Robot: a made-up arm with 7 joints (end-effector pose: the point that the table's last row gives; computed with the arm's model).
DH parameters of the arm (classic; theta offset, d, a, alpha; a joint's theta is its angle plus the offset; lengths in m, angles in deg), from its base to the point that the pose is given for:
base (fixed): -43.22 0 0.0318 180
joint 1: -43.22 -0.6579 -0.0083 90
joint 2: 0 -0.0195 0.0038 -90
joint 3: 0 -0.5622 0.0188 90
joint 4: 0 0.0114 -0.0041 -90
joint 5: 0 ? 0.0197 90
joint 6: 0 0.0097 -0.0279 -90
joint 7: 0 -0.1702 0.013 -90
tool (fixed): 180 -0.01 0 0
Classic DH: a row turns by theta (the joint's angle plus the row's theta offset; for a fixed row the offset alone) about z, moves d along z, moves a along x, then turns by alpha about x.
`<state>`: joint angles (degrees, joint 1 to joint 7).
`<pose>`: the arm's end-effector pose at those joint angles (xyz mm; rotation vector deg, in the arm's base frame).
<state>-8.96 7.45 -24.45 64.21 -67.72 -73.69 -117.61</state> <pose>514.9 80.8 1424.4 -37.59 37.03 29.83</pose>
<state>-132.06 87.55 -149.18 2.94 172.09 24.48 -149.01</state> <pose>-744.5 855.8 700.7 144.66 36.40 -38.15</pose>
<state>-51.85 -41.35 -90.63 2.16 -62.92 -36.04 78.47</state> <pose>-388.9 -585.3 1555.9 -72.26 45.40 -28.13</pose>
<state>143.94 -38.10 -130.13 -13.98 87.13 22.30 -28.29</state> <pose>496.4 403.7 1633.5 -50.08 -70.78 89.46</pose>
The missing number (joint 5, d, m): -0.4376
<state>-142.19 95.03 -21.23 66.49 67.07 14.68 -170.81</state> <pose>-675.5 287.2 39.3 92.90 35.63 15.16</pose>
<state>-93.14 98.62 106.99 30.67 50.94 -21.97 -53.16</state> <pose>288.5 1053.9 499.3 -17.35 31.07 160.93</pose>
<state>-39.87 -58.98 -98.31 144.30 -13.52 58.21 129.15</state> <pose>-156.9 84.5 615.6 111.60 -113.66 -72.45</pose>
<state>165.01 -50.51 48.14 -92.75 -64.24 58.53 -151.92</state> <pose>750.0 -327.0 833.7 -2.29 -83.16 34.90</pose>
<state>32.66 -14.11 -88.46 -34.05 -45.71 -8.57 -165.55</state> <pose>-383.8 -200.4 1666.8 -62.84 -103.09 33.96</pose>
